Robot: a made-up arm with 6 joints. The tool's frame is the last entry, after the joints. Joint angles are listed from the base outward. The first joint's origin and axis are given. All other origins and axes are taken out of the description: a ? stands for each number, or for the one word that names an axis. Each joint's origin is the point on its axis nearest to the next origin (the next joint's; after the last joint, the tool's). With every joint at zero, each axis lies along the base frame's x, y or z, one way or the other. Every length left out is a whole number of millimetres.
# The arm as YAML. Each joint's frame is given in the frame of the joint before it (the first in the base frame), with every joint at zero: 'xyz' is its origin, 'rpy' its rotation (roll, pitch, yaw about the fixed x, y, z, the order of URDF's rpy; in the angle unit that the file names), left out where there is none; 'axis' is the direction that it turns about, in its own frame. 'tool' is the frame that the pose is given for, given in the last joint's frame.
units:
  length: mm
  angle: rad
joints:
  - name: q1
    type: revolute
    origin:
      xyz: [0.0, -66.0, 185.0]
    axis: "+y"
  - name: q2
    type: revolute
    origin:
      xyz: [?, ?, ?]
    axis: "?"
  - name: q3
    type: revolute
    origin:
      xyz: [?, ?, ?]
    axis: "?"
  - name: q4
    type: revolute
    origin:
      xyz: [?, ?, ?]
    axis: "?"
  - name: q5
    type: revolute
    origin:
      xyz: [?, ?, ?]
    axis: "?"
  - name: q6
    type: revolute
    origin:
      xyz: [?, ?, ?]
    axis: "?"
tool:
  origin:
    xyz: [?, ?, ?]
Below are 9 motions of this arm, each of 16 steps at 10 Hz.
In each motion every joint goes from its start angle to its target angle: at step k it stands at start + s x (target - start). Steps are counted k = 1, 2, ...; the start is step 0. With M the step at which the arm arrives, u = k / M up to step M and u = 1 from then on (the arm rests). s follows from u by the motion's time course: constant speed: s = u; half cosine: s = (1 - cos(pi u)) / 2; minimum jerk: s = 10 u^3 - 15 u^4 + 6 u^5.
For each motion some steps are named. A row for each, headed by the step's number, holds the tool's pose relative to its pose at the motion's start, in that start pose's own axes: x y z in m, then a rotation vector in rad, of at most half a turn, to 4 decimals.
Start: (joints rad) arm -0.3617 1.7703 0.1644 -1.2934 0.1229 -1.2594
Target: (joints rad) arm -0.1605 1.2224 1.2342 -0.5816 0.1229 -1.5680
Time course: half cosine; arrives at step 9
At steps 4, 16:
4: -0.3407 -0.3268 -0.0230 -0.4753 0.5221 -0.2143
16: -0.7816 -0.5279 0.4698 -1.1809 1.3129 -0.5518

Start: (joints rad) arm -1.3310 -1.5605 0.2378 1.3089 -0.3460 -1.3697
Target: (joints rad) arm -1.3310 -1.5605 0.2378 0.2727 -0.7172 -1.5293
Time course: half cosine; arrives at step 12
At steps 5, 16:
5: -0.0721 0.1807 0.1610 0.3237 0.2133 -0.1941
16: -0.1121 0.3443 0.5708 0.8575 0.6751 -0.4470

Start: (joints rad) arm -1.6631 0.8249 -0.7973 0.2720 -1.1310 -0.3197
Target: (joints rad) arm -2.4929 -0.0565 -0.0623 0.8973 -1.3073 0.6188
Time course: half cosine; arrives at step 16
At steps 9, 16:
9: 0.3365 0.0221 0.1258 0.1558 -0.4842 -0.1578
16: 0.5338 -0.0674 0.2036 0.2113 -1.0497 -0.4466

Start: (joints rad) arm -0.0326 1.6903 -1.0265 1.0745 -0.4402 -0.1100
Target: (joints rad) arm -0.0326 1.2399 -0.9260 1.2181 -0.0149 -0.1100
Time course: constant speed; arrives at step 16
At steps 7, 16:
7: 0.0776 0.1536 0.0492 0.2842 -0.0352 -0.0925
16: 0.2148 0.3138 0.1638 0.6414 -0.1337 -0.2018

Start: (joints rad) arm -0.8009 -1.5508 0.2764 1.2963 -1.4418 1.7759
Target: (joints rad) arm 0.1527 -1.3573 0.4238 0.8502 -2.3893 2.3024
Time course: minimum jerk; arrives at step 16
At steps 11, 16:
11: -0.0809 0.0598 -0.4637 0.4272 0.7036 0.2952
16: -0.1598 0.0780 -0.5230 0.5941 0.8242 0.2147

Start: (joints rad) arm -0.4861 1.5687 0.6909 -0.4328 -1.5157 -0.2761
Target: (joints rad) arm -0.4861 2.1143 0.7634 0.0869 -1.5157 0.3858
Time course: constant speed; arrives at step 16
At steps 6, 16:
6: 0.0830 -0.0151 0.0203 -0.1515 -0.3110 -0.0458
16: 0.1885 -0.0277 0.1344 -0.4218 -0.8016 0.0311

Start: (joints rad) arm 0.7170 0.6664 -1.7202 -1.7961 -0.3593 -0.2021
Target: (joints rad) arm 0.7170 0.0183 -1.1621 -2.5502 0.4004 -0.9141
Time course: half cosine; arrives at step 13
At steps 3, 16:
3: 0.0085 0.0639 -0.0016 0.0723 0.1166 -0.1632
16: 0.5111 0.1919 0.0264 0.8129 0.3228 -1.0986

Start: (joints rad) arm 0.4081 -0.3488 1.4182 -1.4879 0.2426 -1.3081
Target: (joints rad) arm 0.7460 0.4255 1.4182 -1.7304 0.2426 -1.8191
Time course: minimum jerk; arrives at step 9
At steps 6, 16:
6: 0.2319 0.2532 0.2937 0.7294 0.1088 -0.3171
16: 0.3026 0.2587 0.4015 0.9230 0.0883 -0.3516

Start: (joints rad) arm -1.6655 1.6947 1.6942 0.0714 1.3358 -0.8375
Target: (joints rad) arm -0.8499 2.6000 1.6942 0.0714 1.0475 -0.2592
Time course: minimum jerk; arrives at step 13
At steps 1, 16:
1: 0.0052 -0.0027 0.0000 -0.0021 -0.0063 -0.0034
16: 0.6517 -0.8431 0.8235 -0.8339 -1.5763 -0.4576

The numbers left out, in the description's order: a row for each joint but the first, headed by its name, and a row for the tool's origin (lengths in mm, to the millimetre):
q2: xyz 136.0 0.0 -288.0, axis -x
q3: xyz 0.0 -54.0 -20.0, axis +y
q4: xyz -152.0 0.0 -11.0, axis +z
q5: xyz -253.0 393.0 0.0, axis +x
q6: xyz 0.0 -50.0 -66.0, axis -y
tool: xyz 35.0 0.0 -381.0

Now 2 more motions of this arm.
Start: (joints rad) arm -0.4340 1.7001 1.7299 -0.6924 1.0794 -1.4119
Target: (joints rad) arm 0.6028 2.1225 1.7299 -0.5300 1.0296 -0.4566
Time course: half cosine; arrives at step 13
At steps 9, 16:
9: 0.5790 -0.6630 0.5669 -0.6100 -1.2962 -0.2315
16: 0.5769 -0.7734 0.8351 -0.8380 -1.6340 -0.1883

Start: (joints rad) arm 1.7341 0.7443 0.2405 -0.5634 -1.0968 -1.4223
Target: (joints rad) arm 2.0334 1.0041 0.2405 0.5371 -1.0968 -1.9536
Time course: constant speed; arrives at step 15
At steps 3, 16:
3: 0.1053 -0.0741 -0.0826 -0.1303 -0.1091 -0.0610
16: 0.4986 -0.5321 -0.0900 -0.6820 -0.5181 -0.3999

